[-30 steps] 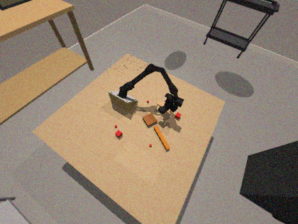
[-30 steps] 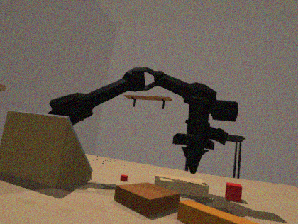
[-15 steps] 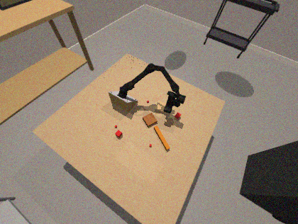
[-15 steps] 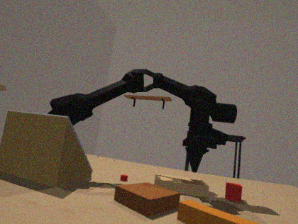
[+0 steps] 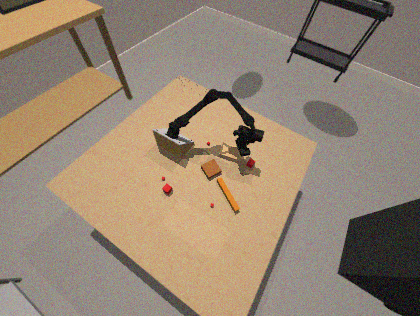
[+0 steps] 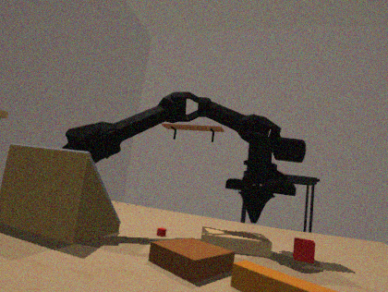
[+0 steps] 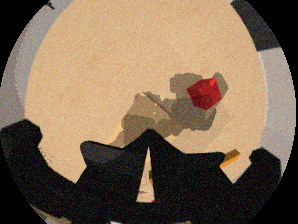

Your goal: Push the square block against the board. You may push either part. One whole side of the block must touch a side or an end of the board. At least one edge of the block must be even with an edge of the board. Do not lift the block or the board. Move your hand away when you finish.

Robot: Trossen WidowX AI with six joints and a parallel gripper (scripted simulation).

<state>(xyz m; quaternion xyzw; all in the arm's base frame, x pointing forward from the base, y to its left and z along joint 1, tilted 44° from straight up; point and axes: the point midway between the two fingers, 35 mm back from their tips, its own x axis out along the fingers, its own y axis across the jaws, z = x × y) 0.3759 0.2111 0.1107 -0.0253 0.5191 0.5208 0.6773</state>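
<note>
Now: the pale flat slab 40 mm below my gripper tip, 40 mm behind it and 20 mm to the right of it. The rest, counted from my gripper tip: brown square block: 210 mm to the right, 70 mm behind, 40 mm below; then orange board: 290 mm to the right, 110 mm ahead, 40 mm below.
</note>
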